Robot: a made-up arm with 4 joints.
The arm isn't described. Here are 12 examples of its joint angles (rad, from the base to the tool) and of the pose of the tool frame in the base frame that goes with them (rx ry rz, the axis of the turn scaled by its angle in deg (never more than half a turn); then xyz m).
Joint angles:
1: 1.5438 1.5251 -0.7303 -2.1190
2: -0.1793 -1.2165 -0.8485 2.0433
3: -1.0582 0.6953 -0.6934 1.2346
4: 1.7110 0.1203 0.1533 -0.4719
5: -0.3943 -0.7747 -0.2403 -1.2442
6: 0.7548 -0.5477 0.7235 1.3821
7: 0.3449 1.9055 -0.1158 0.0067
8: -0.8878 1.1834 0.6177 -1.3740
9: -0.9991 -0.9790 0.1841 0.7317
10: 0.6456 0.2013 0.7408 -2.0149
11: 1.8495 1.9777 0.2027 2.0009
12: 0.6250 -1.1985 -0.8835 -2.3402
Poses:
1: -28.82 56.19 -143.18 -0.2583 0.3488 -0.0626
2: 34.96 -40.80 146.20 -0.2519 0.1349 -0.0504
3: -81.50 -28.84 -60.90 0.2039 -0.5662 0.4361
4: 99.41 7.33 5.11 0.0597 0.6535 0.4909
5: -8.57 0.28 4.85 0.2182 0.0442 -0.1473
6: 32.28 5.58 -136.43 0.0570 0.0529 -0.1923
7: 17.86 -7.77 89.43 -0.0412 0.3151 -0.1322
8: -33.28 4.79 130.50 0.0552 -0.2407 -0.0047
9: -18.69 -82.92 -101.42 0.1541 -0.5030 0.4171
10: 6.32 -58.41 89.36 -0.0238 0.4861 -0.0470
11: 105.27 52.77 -10.83 0.1475 0.7292 0.4749
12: 92.48 -6.07 37.15 -0.0249 0.5337 0.3751
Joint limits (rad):
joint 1: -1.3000..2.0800
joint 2: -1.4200..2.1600
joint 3: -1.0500..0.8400
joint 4: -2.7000..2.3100
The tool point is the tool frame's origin. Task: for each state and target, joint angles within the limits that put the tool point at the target. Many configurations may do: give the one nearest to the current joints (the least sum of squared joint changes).
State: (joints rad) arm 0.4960 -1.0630 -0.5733 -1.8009
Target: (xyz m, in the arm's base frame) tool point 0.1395 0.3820 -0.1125
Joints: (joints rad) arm 0.2417 -1.1461 0.0161 -1.8180
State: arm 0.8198 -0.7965 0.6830 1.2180
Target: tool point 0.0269 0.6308 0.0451
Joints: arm 1.5288 0.0839 0.1530 1.0660
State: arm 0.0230 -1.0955 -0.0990 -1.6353
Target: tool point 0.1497 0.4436 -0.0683
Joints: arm 0.3879 -1.1968 -0.0712 -1.6612
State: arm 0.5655 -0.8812 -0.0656 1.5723
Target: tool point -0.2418 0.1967 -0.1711
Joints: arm 0.6899 -0.5334 -0.2839 1.6911
